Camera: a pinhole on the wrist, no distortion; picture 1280 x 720 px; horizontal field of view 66.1 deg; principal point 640.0 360.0 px. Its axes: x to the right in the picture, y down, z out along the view. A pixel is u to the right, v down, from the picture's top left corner.
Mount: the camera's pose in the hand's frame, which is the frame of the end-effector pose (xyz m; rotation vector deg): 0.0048 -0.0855 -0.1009 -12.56 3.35 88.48
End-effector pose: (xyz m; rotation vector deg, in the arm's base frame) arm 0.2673 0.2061 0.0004 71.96 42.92 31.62
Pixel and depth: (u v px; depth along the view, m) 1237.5 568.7 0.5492
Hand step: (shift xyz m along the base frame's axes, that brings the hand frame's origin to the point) 0.1873 -0.2672 0.4107
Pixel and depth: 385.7 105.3 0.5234
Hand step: 0.3920 -0.2545 -0.0812
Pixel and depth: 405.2 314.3 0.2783
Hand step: 0.1296 -0.1502 -0.0722
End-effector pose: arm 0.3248 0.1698 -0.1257 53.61 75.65 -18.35
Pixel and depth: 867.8 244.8 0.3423
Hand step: 0.1919 -0.1286 0.0007
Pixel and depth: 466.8 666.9 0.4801
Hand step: 0.1419 -0.3779 0.1319
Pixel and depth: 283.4 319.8 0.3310
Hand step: 0.0627 -0.2743 -0.0502
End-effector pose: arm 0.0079 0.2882 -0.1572 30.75 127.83 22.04
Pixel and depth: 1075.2 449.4 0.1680
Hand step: 0.0567 0.0077 -0.0079
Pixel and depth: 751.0 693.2 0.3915
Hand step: 0.3045 -0.0305 -0.0499
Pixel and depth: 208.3 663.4 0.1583
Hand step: 0.0517 -0.1326 -0.0546
